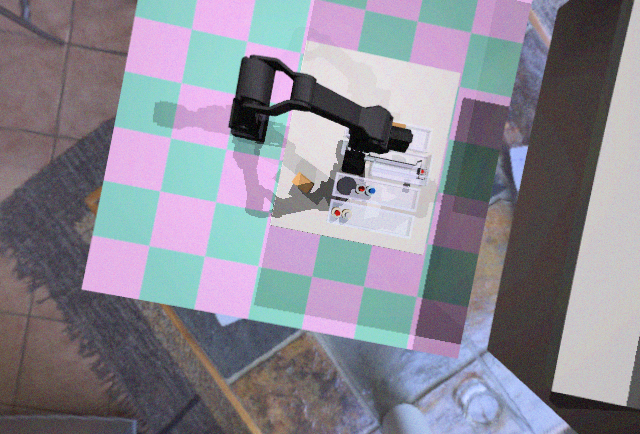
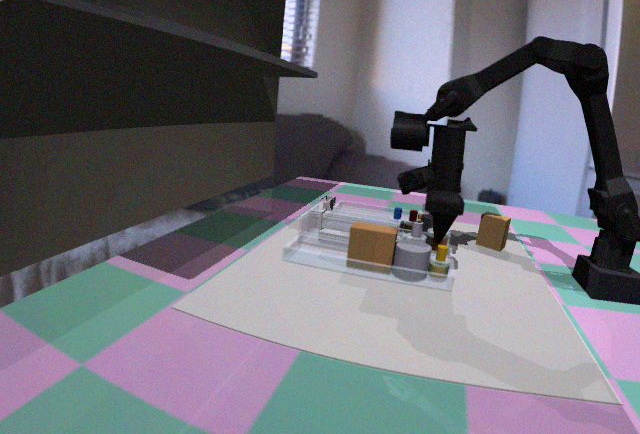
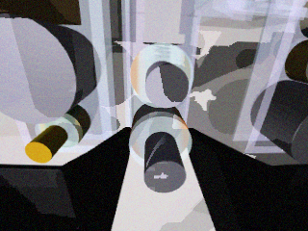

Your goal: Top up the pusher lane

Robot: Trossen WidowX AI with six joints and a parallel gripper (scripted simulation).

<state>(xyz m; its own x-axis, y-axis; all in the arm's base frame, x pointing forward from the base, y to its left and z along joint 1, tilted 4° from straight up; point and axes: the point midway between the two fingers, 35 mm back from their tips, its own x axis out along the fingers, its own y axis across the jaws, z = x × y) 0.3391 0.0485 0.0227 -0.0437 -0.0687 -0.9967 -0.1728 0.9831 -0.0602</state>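
Now: gripper tip 140 mm short of the clear sprung lane and 30 mm above it. From my gripper tip the other things lie so: pusher plate: 150 mm ahead.
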